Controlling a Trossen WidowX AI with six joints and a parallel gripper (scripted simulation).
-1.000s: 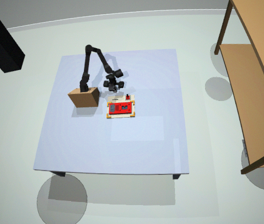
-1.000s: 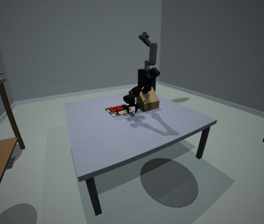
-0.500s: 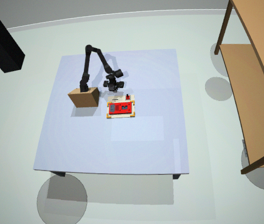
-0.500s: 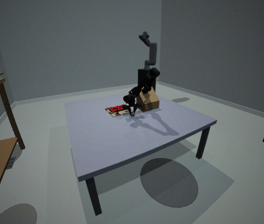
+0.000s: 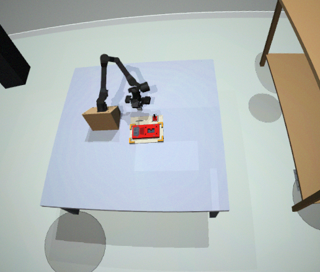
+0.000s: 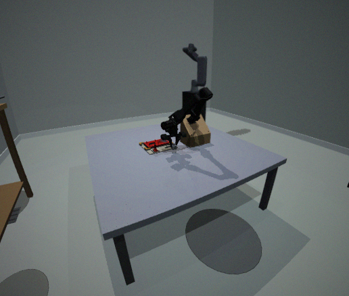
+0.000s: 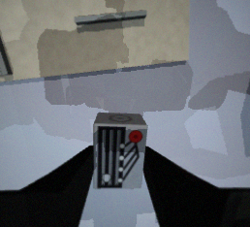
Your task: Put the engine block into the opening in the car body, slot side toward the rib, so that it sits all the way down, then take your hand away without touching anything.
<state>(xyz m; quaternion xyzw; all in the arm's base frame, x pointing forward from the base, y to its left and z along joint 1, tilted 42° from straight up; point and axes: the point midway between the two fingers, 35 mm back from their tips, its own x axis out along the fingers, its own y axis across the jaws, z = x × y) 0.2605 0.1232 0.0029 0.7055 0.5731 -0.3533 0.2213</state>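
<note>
My gripper tip is now 40 mm short of the cream base plate, 190 mm to the left of it and 40 mm above it. Also, from my gripper tip: engine block (10 mm below).
</note>
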